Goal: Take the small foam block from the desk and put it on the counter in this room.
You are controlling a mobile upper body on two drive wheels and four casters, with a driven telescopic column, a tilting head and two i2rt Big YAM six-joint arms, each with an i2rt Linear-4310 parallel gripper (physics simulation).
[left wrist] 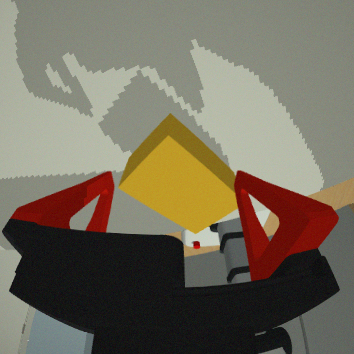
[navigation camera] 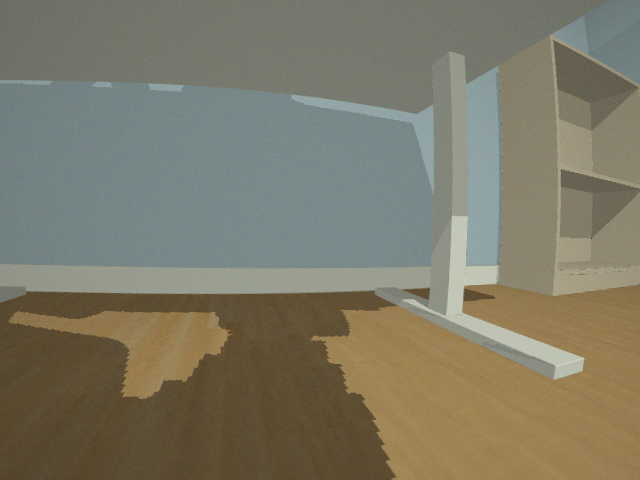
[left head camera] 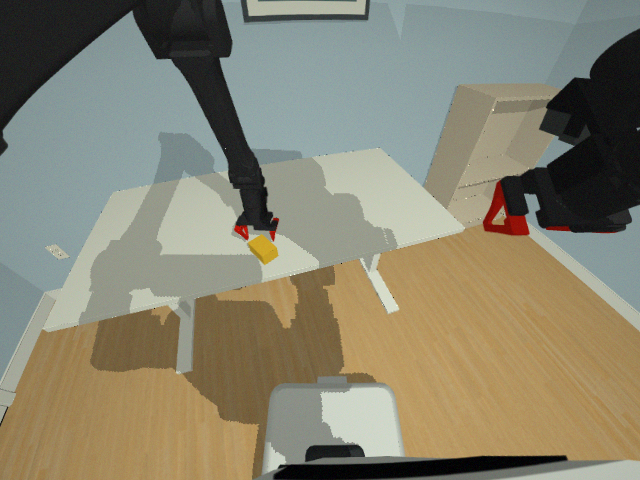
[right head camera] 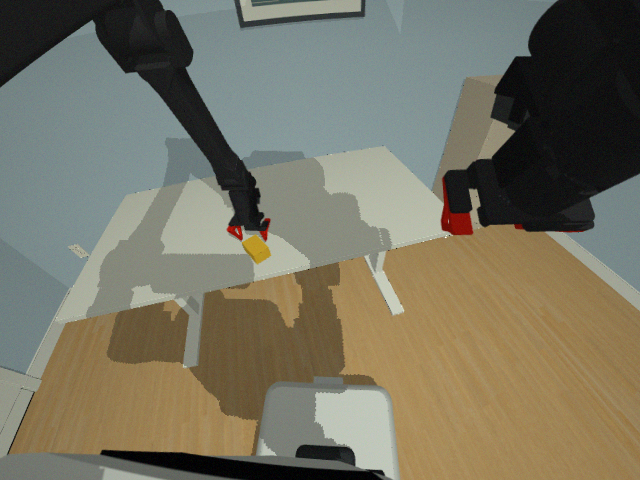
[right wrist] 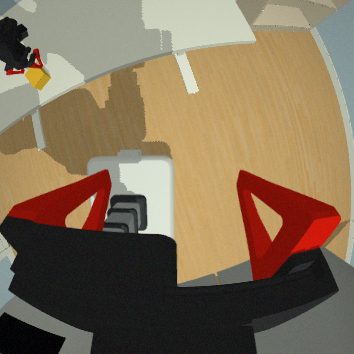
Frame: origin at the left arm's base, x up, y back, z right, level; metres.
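Seen in the pictures: left gripper, between the fingertips: (left wrist: pixel 173 177) (left head camera: pixel 260 239) (right head camera: pixel 253 239) (right wrist: pixel 32 68); right gripper, between the fingertips: (left head camera: pixel 515 225) (right head camera: pixel 479 224) (right wrist: pixel 173 176).
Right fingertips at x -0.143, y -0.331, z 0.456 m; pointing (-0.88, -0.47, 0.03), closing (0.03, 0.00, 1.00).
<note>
Pixels of each thing's middle, then the offset from my right fingertips to it. "spot": a spot on its surface instead. Level surfaces: height alone.
- yellow foam block, middle of its body: (left wrist: pixel 183 178) (left head camera: pixel 263 249) (right head camera: pixel 256 249) (right wrist: pixel 36 75) dx -0.401, dy -0.312, dz -0.482 m
- white desk, height of its surface: dx -0.423 m
- white desk leg, a spot on its surface: (navigation camera: pixel 448 248) spot: dx -0.952, dy -0.731, dz +0.056 m
The yellow foam block (left head camera: pixel 263 249) (right head camera: pixel 256 249) (left wrist: pixel 177 182) (right wrist: pixel 38 77) is on the white desk (left head camera: pixel 206 211) (right head camera: pixel 206 211) near its front edge. My left gripper (left head camera: pixel 259 236) (right head camera: pixel 250 235) (left wrist: pixel 173 177) is open at the block's far side, its red fingertips close to it. In the left wrist view the block shows between and beyond the fingertips, turned cornerwise, with one corner near the right-hand finger. Whether they touch I cannot tell. My right gripper (right wrist: pixel 173 176) is open and empty, to the right of the desk and away from the block. The counter is not identifiable in these views.
A beige bookshelf (left head camera: pixel 467 134) (navigation camera: pixel 524 165) stands beyond the desk at the right, by the blue wall. A white desk leg (left head camera: pixel 379 289) (navigation camera: pixel 448 248) stands on the wooden floor. The robot's white base (left head camera: pixel 361 413) (right head camera: pixel 356 413) is in front of the desk.
</note>
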